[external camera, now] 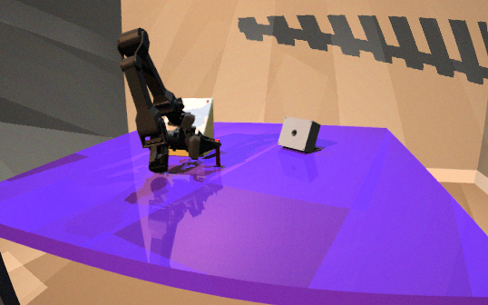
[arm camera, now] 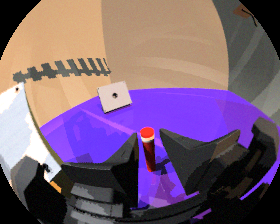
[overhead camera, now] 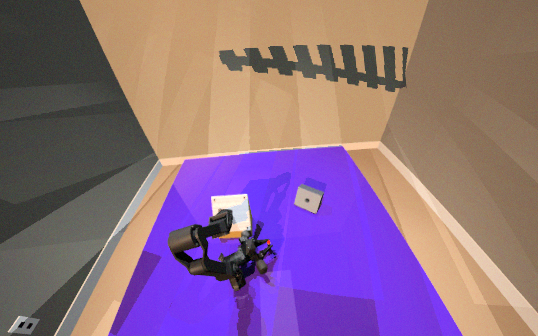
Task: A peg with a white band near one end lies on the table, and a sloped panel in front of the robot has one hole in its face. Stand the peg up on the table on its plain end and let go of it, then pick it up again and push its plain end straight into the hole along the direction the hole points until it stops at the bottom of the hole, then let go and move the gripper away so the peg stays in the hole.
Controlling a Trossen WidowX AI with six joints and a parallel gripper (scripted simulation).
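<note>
Now: the red peg 1 cm behind my gripper tip and 1 cm below it. Also, from my gripper tip: grey sloped panel 19 cm ahead, 26 cm to the left, 1 cm below.
</note>
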